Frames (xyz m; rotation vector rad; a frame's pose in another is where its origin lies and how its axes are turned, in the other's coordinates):
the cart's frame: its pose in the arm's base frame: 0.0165 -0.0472 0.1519 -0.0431 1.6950 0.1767
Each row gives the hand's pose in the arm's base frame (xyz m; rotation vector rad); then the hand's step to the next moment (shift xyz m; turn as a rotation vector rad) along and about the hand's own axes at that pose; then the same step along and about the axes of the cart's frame.
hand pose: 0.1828 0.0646 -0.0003 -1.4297 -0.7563 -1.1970
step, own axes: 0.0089 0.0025 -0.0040 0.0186 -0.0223 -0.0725
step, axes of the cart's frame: -0.0081 -0.0056 0.0021 -0.0194 -0.0605 -0.0454
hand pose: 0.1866 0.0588 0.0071 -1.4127 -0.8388 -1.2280
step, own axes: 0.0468 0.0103 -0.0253 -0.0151 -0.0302 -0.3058
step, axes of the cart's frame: -0.0449 -0.0300 0.0046 0.0182 -0.2727 -0.1413
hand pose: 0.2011 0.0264 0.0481 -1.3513 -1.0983 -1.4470
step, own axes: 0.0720 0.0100 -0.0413 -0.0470 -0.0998 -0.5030
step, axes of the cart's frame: -0.0729 -0.0360 -0.0195 0.0615 -0.4317 -0.2739
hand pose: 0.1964 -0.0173 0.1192 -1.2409 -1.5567 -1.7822
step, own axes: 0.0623 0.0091 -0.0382 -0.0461 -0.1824 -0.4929
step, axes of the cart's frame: -0.0562 -0.0149 -0.0453 0.1149 -0.3973 -0.3276
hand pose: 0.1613 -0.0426 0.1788 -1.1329 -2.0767 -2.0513
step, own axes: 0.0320 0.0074 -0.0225 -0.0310 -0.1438 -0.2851
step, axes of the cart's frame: -0.0210 0.0010 -0.0338 0.1035 -0.2285 -0.2000
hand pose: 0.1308 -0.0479 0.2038 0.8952 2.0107 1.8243
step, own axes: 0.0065 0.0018 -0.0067 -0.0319 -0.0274 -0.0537
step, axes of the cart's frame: -0.0030 0.0002 -0.0090 0.0210 -0.0618 -0.0197
